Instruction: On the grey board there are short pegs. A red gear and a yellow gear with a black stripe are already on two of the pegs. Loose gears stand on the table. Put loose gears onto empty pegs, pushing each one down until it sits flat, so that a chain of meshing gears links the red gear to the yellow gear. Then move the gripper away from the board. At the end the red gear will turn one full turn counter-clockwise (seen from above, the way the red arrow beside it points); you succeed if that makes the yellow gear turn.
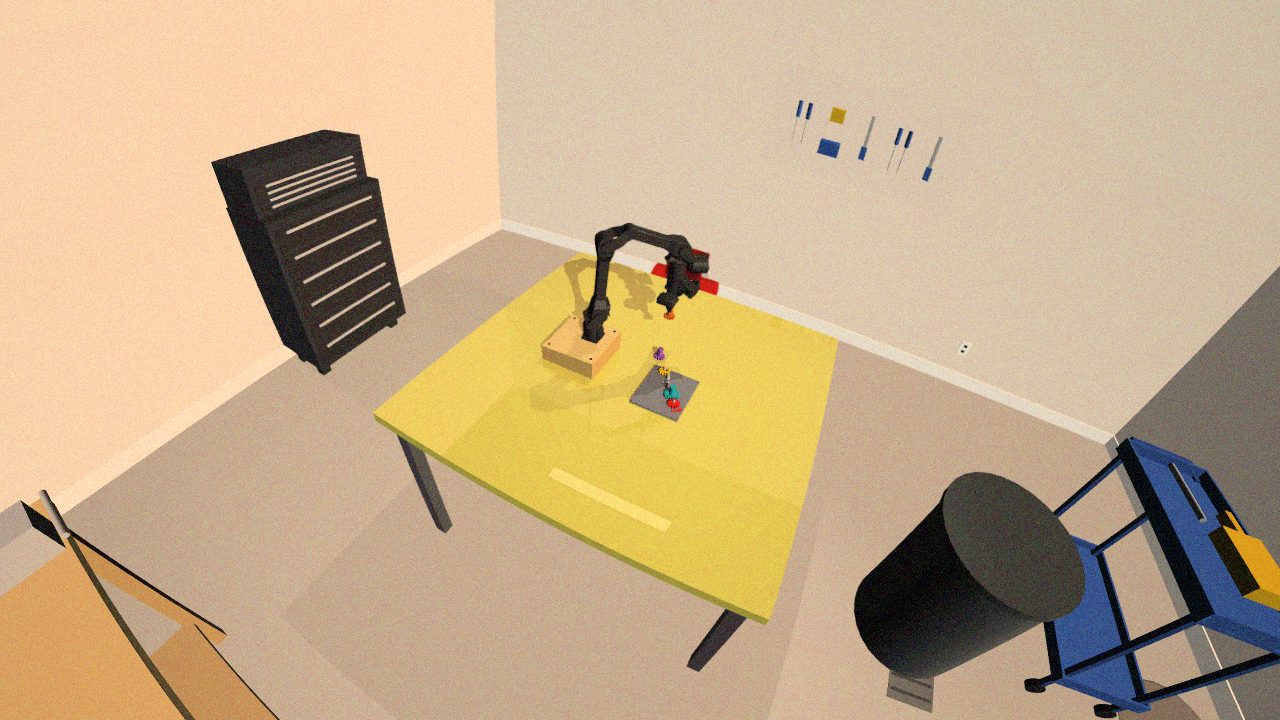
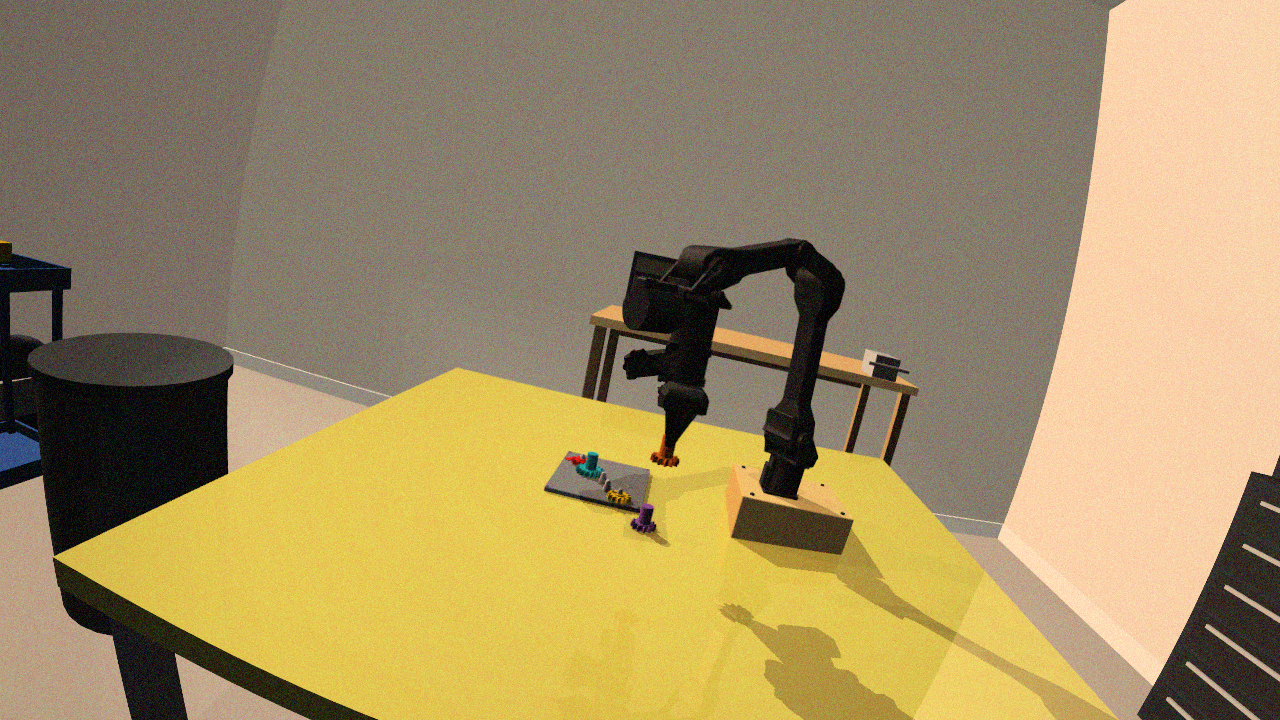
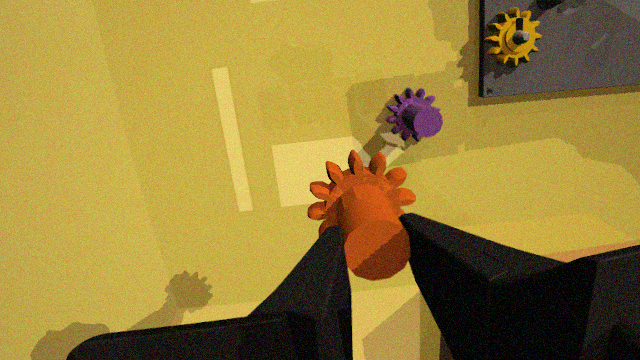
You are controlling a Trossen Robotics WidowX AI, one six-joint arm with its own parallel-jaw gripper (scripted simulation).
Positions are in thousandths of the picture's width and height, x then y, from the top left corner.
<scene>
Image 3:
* my gripper: 580, 649
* orange gear: 571, 565, held by my gripper
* purple gear: 648, 318
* yellow gear: 785, 118
</scene>
